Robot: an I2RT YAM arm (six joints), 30 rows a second.
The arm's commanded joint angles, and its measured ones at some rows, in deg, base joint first. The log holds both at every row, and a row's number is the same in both.
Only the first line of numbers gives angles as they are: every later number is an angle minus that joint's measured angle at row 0.
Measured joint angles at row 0:
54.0, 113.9, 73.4, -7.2, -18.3, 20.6
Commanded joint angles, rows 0 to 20:
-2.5, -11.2, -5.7, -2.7, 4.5, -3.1
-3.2, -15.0, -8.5, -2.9, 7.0, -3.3
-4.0, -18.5, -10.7, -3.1, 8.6, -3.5
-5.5, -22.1, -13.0, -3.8, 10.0, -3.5
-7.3, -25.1, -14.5, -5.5, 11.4, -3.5
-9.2, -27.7, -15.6, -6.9, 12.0, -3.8
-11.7, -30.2, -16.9, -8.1, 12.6, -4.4
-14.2, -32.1, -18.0, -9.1, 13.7, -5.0
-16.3, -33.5, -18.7, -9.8, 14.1, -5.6
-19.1, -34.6, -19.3, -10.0, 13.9, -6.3
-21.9, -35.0, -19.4, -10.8, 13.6, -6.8
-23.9, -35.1, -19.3, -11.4, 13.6, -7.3
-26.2, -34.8, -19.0, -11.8, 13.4, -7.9
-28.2, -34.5, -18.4, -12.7, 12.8, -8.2
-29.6, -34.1, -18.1, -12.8, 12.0, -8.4
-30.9, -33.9, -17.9, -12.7, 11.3, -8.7
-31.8, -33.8, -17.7, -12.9, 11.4, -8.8
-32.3, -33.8, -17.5, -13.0, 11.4, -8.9
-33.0, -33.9, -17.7, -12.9, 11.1, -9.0
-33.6, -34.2, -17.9, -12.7, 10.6, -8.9
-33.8, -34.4, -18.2, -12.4, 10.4, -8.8
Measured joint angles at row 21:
-33.1, -33.9, -17.7, -11.1, 11.8, -7.6
